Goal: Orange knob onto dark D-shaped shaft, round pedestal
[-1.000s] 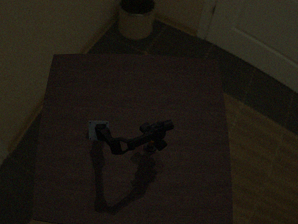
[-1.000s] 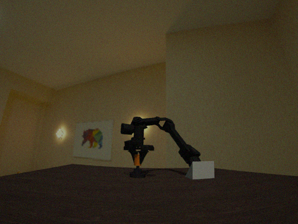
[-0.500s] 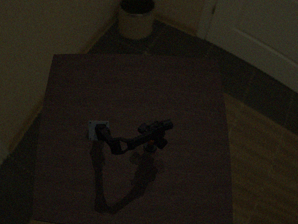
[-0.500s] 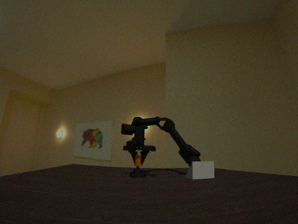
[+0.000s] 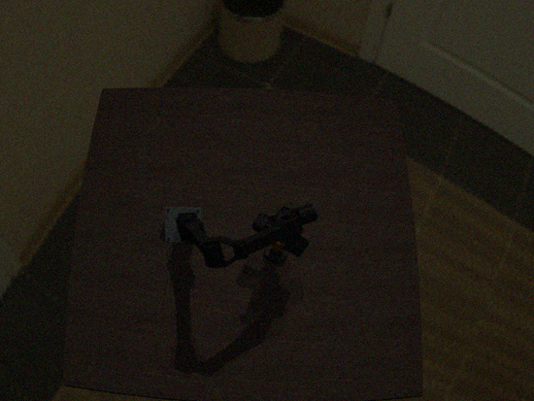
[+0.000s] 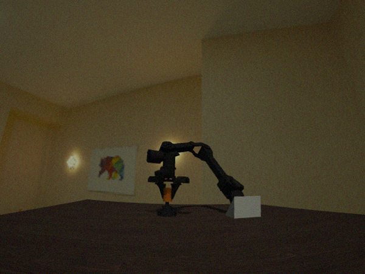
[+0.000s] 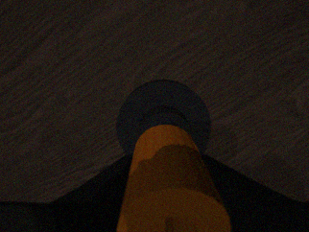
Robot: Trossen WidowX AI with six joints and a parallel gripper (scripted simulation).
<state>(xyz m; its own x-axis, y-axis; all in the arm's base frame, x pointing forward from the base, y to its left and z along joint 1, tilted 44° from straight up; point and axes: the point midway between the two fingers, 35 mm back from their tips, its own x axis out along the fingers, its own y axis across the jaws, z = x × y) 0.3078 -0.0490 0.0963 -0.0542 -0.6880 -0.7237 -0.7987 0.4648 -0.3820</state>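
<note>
The orange knob lies 20 mm above my gripper tip. From my gripper tip the other things lie so: dark round pedestal 40 mm below.
</note>
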